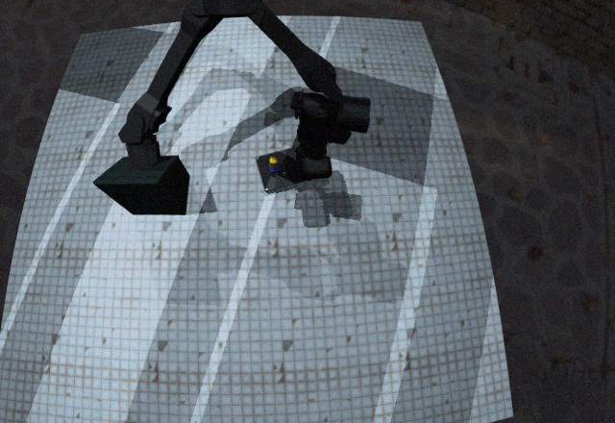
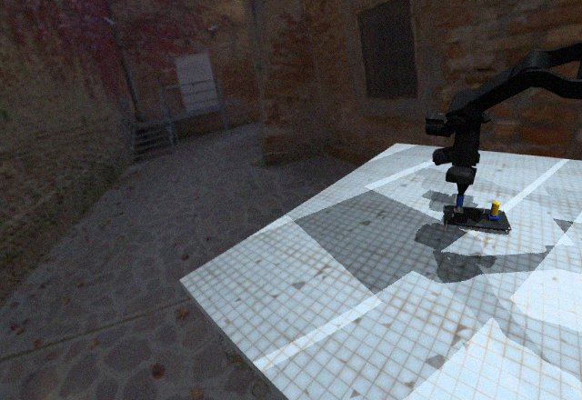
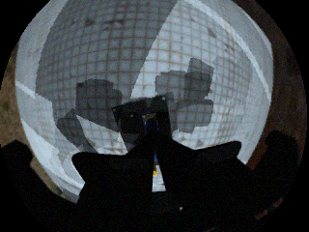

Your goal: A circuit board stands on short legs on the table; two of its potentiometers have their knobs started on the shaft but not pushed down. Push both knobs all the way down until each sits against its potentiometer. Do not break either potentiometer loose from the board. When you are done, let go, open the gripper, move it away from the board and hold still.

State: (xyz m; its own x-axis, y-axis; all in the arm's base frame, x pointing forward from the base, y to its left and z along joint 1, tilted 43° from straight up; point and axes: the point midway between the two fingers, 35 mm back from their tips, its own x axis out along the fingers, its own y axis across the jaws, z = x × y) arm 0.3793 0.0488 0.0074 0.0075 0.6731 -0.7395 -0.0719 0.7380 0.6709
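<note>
Now: the blue knob 2 cm below my gripper tip. From my gripper tip the other things lie so: yellow knob (9 cm behind, 3 cm below, 1 cm to the right).
</note>
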